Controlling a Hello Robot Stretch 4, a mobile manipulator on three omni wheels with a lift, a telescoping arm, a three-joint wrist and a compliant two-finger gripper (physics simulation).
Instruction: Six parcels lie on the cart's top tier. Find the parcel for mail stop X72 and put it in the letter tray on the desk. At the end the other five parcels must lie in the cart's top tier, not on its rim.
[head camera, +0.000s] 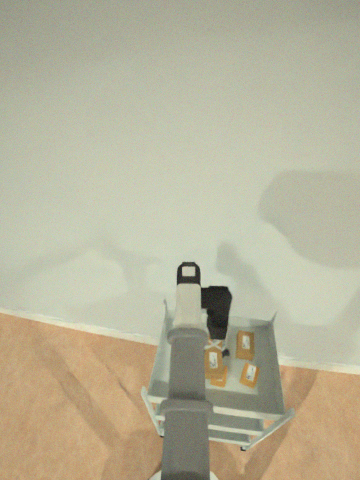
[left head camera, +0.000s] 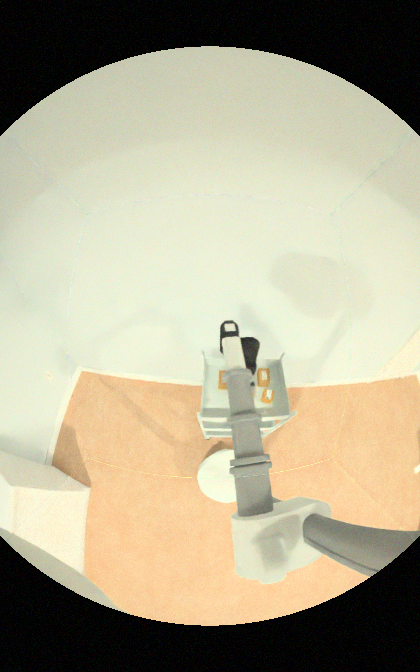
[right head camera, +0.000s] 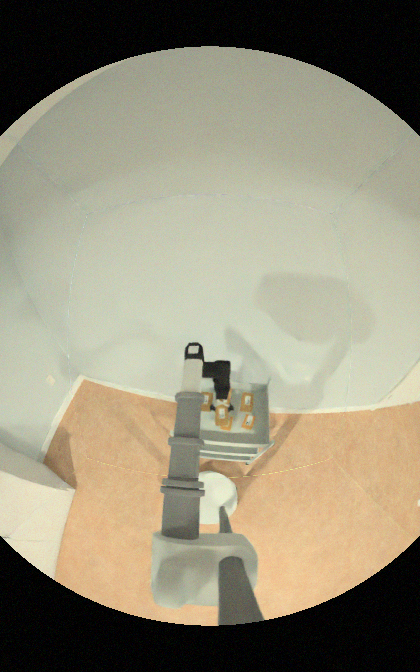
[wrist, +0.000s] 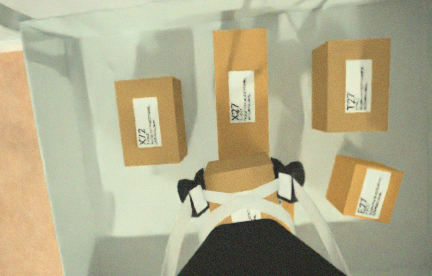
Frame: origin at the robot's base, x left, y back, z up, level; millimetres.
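Seen in the pictures: gripper, fingertip midpoint: (head camera: 212, 355) (wrist: 239, 178).
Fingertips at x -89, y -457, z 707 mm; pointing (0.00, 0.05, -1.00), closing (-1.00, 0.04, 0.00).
Pixels of each thing's top centre, then the offset from my fingertips to it.
- brown parcel at its top centre: (wrist: 247, 219) (head camera: 213, 359) dz +30, dx +0, dy +28 mm
- X72 parcel at its top centre: (wrist: 147, 122) dz -22, dx +82, dy -71 mm
- X27 parcel at its top centre: (wrist: 241, 97) dz -20, dx -19, dy -76 mm
- T27 parcel at its top centre: (wrist: 358, 86) (head camera: 246, 342) dz -22, dx -133, dy -62 mm
- E27 parcel at its top centre: (wrist: 373, 194) (head camera: 250, 372) dz -22, dx -132, dy +50 mm
My gripper (head camera: 215, 351) (right head camera: 222, 407) (wrist: 239, 178) is shut on a brown parcel (head camera: 214, 371) (right head camera: 221, 421) (wrist: 240, 169), its fingers on both sides; its label is mostly covered in the wrist view. It overlaps another parcel (head camera: 218, 383) (right head camera: 226, 427) (wrist: 288, 210), whose label I cannot read. The X72 parcel (right head camera: 206, 401) (wrist: 150, 122) lies at the left of the cart's top tier (head camera: 276, 382) (wrist: 55, 150). The X27 parcel (wrist: 241, 50) is ahead of the gripper, the T27 parcel (head camera: 245, 352) (wrist: 332, 90) at right, the E27 parcel (head camera: 250, 375) (wrist: 345, 185) nearer. The letter tray does not show.
The cart stands close to the pale wall (head camera: 150, 150). My arm (head camera: 186, 435) (left head camera: 248, 445) (right head camera: 182, 460) reaches over it and hides part of its left side. A round white base (left head camera: 215, 475) (right head camera: 215, 500) is on the floor before the cart. Pale furniture (left head camera: 50, 520) stands at lower left.
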